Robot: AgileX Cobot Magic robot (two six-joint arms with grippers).
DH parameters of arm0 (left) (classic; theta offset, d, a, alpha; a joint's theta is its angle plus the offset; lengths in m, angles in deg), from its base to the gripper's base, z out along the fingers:
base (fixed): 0 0 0 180
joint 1: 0 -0.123 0 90
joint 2: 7.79 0 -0.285 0
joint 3: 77.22 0 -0.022 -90
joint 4: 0 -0.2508 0 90
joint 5: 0 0 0.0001 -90
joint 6: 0 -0.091 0 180
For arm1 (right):
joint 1: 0 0.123 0 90
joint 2: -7.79 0 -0.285 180
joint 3: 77.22 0 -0.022 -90
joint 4: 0 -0.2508 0 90
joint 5: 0 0 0.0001 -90
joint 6: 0 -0.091 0 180
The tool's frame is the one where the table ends.
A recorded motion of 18 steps. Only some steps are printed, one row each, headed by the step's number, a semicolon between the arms.
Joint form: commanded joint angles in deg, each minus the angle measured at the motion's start. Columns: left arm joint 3, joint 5, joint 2, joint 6, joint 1, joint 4; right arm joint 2, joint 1, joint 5, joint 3, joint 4, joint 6.
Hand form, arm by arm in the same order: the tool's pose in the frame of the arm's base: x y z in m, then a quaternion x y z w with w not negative. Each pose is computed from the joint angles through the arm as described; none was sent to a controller.
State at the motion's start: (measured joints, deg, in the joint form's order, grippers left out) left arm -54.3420 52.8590 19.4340 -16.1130 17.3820 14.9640; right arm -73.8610 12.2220 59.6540 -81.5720 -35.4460 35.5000
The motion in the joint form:
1: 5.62 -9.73 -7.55 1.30 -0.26 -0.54; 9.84 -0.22 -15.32 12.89 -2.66 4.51
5: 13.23 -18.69 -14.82 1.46 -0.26 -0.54; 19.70 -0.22 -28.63 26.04 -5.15 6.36
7: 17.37 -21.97 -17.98 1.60 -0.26 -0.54; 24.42 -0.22 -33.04 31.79 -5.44 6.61
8: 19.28 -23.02 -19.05 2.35 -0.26 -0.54; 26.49 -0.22 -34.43 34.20 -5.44 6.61
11: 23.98 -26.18 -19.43 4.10 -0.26 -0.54; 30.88 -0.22 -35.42 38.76 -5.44 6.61
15: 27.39 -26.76 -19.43 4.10 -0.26 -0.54; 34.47 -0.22 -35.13 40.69 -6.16 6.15
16: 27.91 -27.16 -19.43 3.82 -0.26 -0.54; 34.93 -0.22 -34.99 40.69 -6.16 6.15
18: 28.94 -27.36 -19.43 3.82 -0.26 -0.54; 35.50 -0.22 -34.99 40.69 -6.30 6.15
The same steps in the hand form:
1: -0.0108 -0.0129 0.4019 0.18985 0.68358 -0.13937 0.69084; 0.2140 0.0857 0.4190 -0.27639 0.79669 0.19505 0.50086
5: -0.0189 -0.0075 0.3795 0.16432 0.63457 -0.14058 0.74200; 0.1836 0.0703 0.3974 -0.22052 0.77354 0.17005 0.56928
7: -0.0188 -0.0064 0.3646 0.15499 0.62151 -0.14111 0.75484; 0.1678 0.0630 0.3847 -0.20092 0.76597 0.15757 0.59000
8: -0.0170 -0.0066 0.3571 0.14858 0.62172 -0.14573 0.75508; 0.1606 0.0602 0.3785 -0.19461 0.76371 0.15323 0.59615
11: -0.0042 -0.0094 0.3394 0.13324 0.63333 -0.15524 0.74635; 0.1444 0.0558 0.3655 -0.19014 0.76167 0.15009 0.60098
15: 0.0054 -0.0121 0.3232 0.13378 0.65219 -0.15339 0.73022; 0.1302 0.0534 0.3634 -0.18533 0.75399 0.15832 0.60999
16: 0.0068 -0.0124 0.3212 0.13463 0.65285 -0.15129 0.72991; 0.1282 0.0531 0.3644 -0.18609 0.75188 0.15866 0.61226
18: 0.0094 -0.0131 0.3162 0.13473 0.65832 -0.15070 0.72509; 0.1258 0.0527 0.3658 -0.18557 0.74867 0.15957 0.61611

